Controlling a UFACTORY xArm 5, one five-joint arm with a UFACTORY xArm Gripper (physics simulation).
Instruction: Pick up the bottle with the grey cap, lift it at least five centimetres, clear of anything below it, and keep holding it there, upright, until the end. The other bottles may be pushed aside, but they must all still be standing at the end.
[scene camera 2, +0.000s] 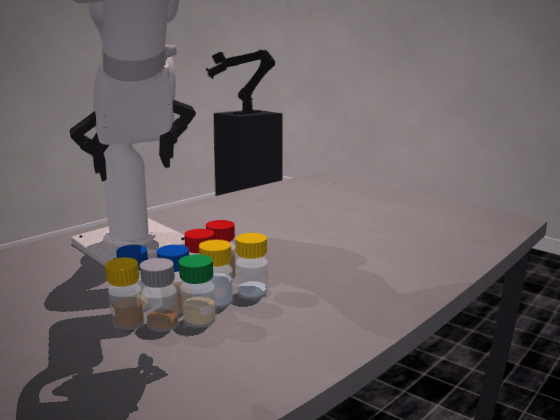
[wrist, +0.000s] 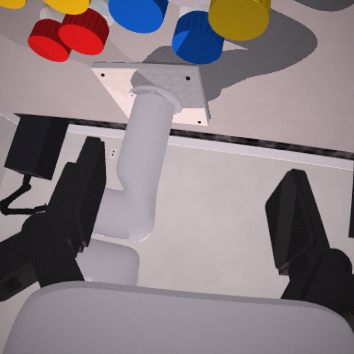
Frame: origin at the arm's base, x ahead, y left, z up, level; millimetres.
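Where they show: gripper, fingertip midpoint: (scene camera 2: 133, 168) (wrist: 193, 172); arm's base at its link origin: (scene camera 2: 129, 237) (wrist: 155, 100).
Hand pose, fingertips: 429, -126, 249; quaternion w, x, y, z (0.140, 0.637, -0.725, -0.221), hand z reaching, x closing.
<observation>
Things, the pixels of their top centre, and the offset from my fingertips, as dx, dy, dz. Level surfaces: height alone.
- bottle with the grey cap, top centre: (scene camera 2: 156, 264) -35, +38, -162
- yellow-capped bottle at its top centre: (wrist: 237, 19) (scene camera 2: 121, 263) -68, -11, -162
- green-capped bottle at its top centre: (scene camera 2: 195, 260) -15, +97, -162
- table at its surface level: dz -267
The bottle with the grey cap (scene camera 2: 158, 274) stands upright in the front row of the group, between a yellow-capped bottle (scene camera 2: 123, 273) (wrist: 240, 19) and the green-capped bottle (scene camera 2: 196, 270). Behind stand two blue-capped bottles (scene camera 2: 132, 253) (scene camera 2: 173, 257) (wrist: 197, 40) (wrist: 138, 12), two red-capped bottles (scene camera 2: 199, 239) (scene camera 2: 220, 230) (wrist: 84, 31) (wrist: 49, 41) and two more yellow-capped ones (scene camera 2: 215, 252) (scene camera 2: 251, 245). All are upright. My gripper (scene camera 2: 135, 172) (wrist: 193, 172) is open and empty, high above table level; in the scene view its fingers show above the bottles. I cannot clearly make out the grey cap in the wrist view.
The arm's white base plate (scene camera 2: 90, 239) (wrist: 195, 112) lies on the table (scene camera 2: 325, 225) behind the bottles. A black pedestal (scene camera 2: 248, 150) (wrist: 37, 145) with a small black arm (scene camera 2: 260, 72) (wrist: 15, 200) stands beyond the table. The table's edge (scene camera 2: 425, 312) runs along the right.
</observation>
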